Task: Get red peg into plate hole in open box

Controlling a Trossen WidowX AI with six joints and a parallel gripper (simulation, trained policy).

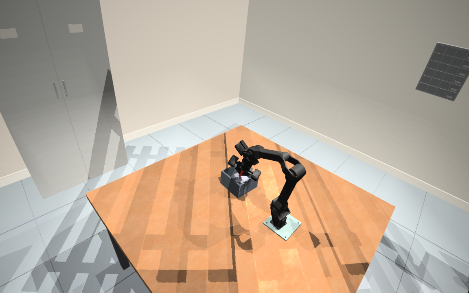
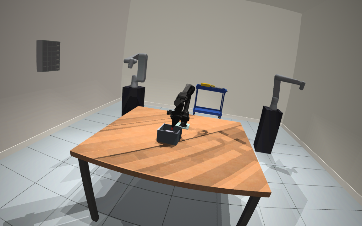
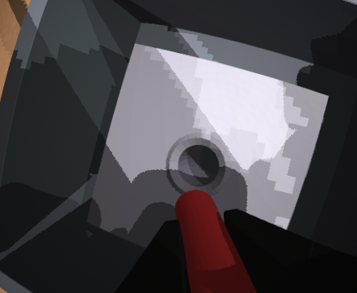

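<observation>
Now: gripper tip 1 cm past the red peg and 2 cm below it. The rest, counted from my gripper tip: grey box 1 cm ahead, 1 cm to the right, 8 cm below.
</observation>
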